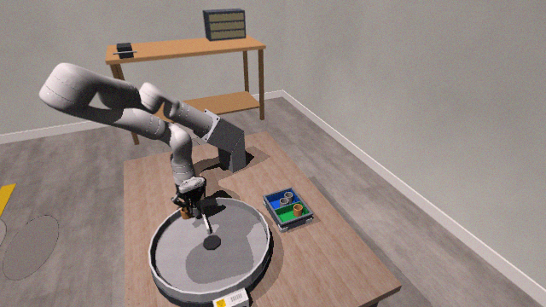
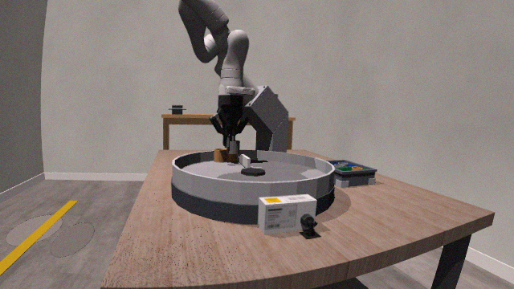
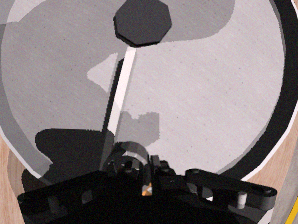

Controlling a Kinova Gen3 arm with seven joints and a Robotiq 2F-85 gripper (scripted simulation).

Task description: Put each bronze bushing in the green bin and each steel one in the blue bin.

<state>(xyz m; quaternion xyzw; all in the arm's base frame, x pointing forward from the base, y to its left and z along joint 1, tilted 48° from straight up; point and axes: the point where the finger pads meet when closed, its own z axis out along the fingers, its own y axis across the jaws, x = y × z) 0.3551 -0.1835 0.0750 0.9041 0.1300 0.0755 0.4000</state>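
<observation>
My hand is 10 cm short of the tray, 37 cm to the right of it and 9 cm above it. From my hand the other things lie so: turntable: 15 cm ahead, 3 cm to the left, 7 cm below.
</observation>
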